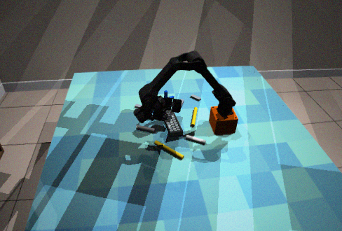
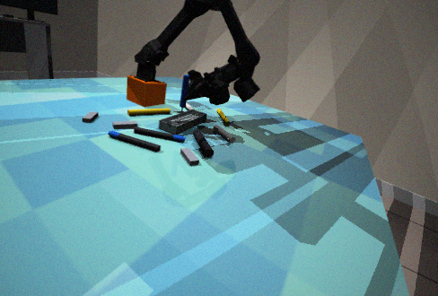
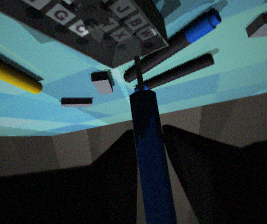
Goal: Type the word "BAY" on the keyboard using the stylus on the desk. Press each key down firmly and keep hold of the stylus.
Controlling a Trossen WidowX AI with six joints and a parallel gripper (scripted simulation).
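Now: the black marker 10 cm ahead of my gripper tip, 9 cm below it and 5 cm to the right of it. The rest, counted from my gripper tip: blue stylus (1 cm below).
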